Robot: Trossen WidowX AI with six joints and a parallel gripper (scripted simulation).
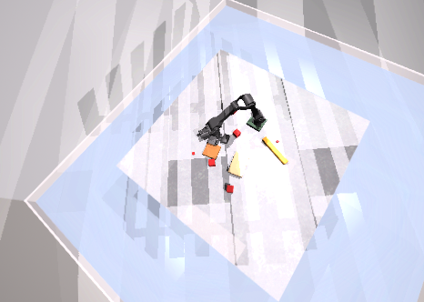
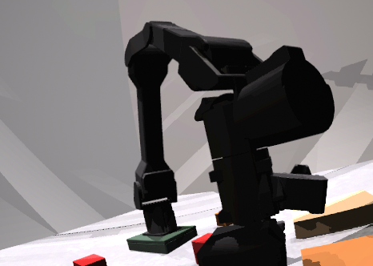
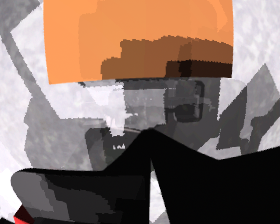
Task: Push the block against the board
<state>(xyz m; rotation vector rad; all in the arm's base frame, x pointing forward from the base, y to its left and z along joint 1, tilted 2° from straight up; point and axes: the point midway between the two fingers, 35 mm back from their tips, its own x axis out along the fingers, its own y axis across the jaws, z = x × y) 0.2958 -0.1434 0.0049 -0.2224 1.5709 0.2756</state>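
The orange square block is 8 cm ahead of my gripper tip, 3 cm to the left of it and 1 cm above it. From my gripper tip the other things lie so: pale tan block 4 cm ahead, 24 cm to the left, 1 cm above; long yellow-orange bar 19 cm behind, 36 cm to the left, 1 cm above.
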